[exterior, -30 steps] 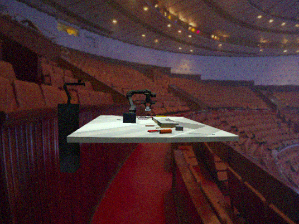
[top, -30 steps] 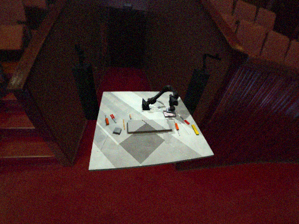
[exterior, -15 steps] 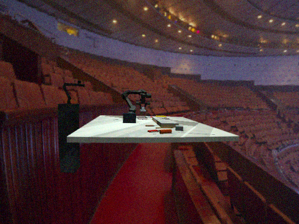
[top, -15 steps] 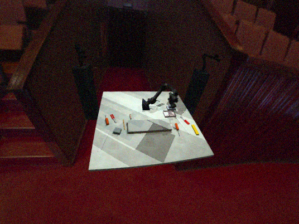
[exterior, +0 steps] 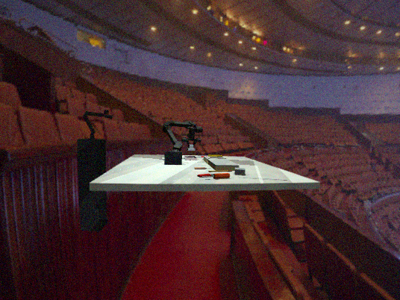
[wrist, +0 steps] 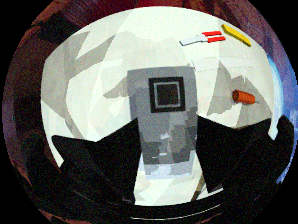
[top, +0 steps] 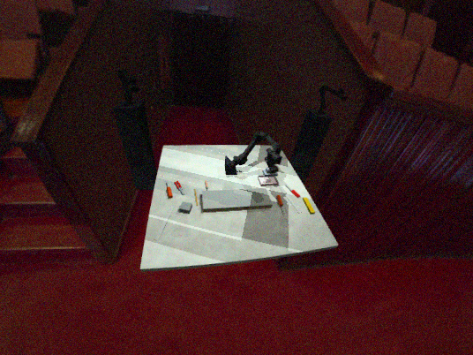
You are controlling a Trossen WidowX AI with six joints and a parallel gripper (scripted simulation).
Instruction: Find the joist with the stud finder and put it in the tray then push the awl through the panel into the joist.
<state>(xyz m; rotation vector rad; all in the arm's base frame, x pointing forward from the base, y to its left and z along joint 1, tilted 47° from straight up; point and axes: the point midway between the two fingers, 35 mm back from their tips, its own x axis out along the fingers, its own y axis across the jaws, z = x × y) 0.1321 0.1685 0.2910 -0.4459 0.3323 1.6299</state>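
Right now the tray is 10 cm below my gripper tip and 1 cm to the right of it. Also, from my gripper tip: thin orange tool: 62 cm to the right, 21 cm ahead, 11 cm below; stud finder: 2 cm above, 1 cm to the left; yellow tool: 29 cm ahead, 28 cm to the left, 11 cm below.
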